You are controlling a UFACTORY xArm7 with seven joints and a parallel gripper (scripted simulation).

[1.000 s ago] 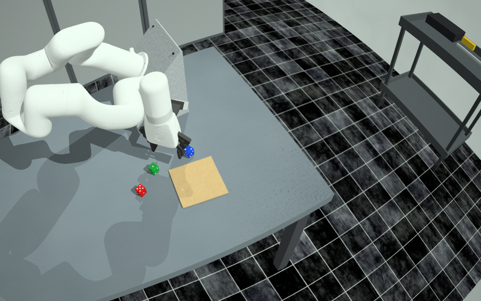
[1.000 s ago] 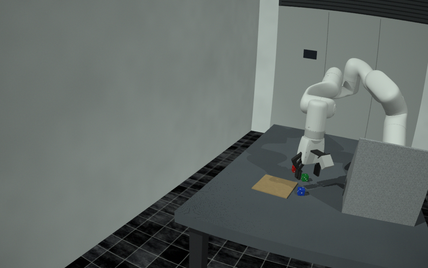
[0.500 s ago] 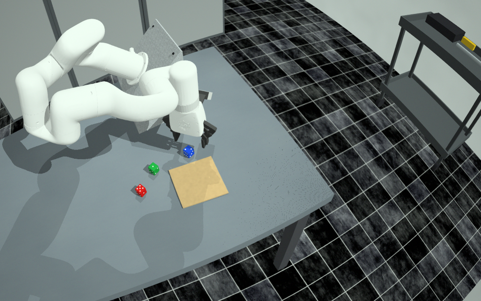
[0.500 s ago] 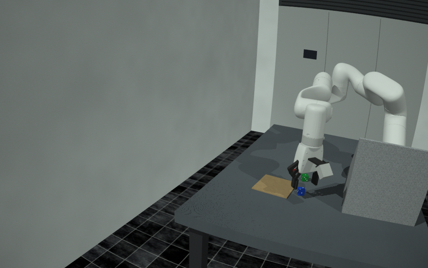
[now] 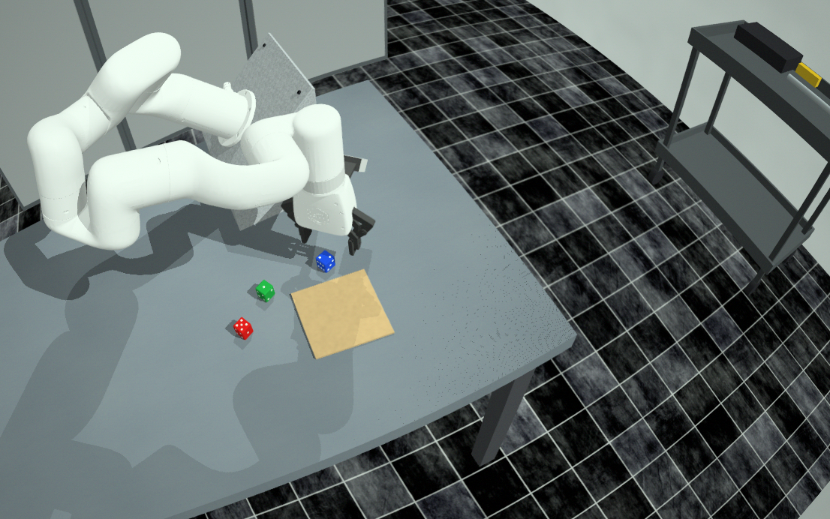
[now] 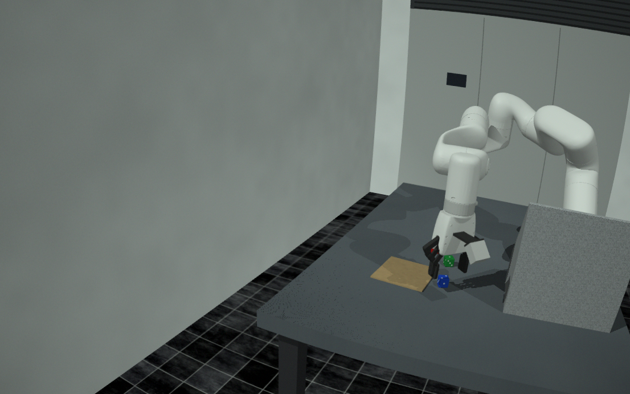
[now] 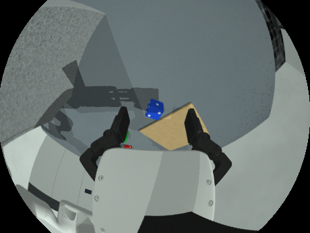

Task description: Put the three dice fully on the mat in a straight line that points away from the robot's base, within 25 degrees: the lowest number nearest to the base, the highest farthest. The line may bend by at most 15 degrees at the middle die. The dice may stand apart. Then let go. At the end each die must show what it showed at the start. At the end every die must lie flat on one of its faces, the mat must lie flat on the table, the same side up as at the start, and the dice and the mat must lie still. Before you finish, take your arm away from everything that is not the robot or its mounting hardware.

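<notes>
The blue die lies 40 mm below my hand, 20 mm to the right of it and 10 mm ahead of it. From my hand the other things lie so: red die (200 mm to the right, 100 mm ahead, 40 mm below); green die (140 mm to the right, 40 mm below, 30 mm ahead); tan mat (120 mm ahead, 50 mm below, 20 mm to the right).
</notes>
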